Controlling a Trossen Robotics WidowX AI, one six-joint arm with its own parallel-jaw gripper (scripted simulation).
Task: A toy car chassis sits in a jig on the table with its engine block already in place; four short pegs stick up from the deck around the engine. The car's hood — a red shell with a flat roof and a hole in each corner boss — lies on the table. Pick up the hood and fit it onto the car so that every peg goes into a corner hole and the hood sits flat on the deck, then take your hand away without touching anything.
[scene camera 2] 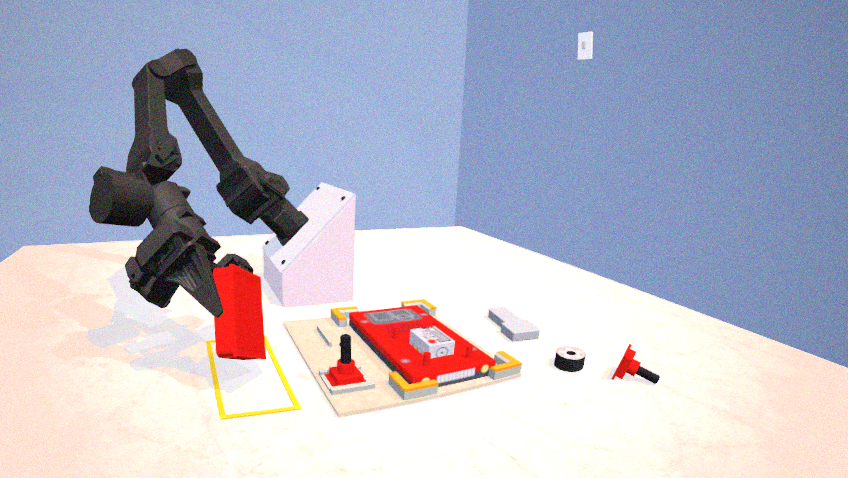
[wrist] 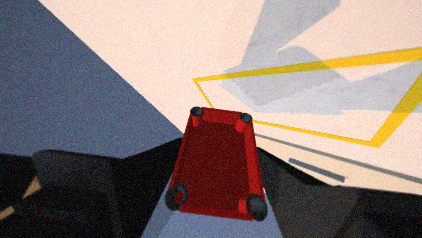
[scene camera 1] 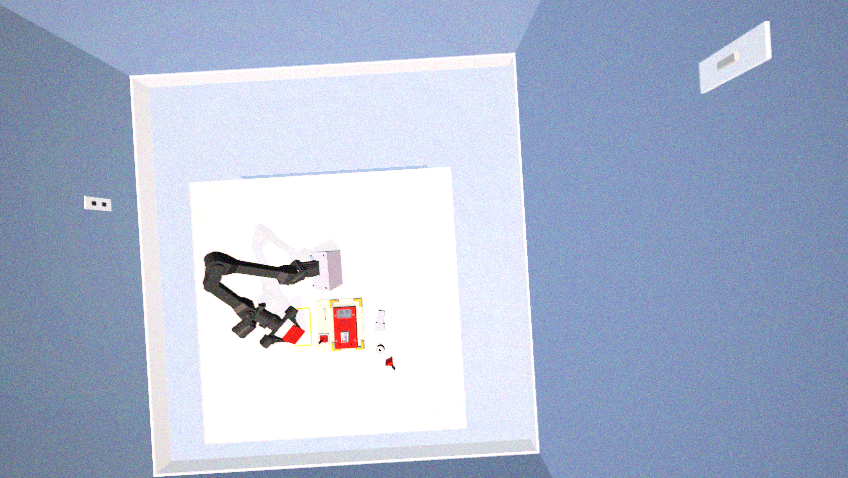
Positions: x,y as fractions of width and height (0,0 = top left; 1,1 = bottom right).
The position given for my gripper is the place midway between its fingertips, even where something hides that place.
My gripper (scene camera 2: 0.28,0.67) carries a red hood (scene camera 2: 0.28,0.70). Also in view: a white engine block (scene camera 2: 0.51,0.71).
The red hood shows as well in the wrist view (wrist: 0.52,0.73). My gripper also shows in the wrist view (wrist: 0.52,0.62). The wrist view misses the white engine block, which is hidden by the red hood.
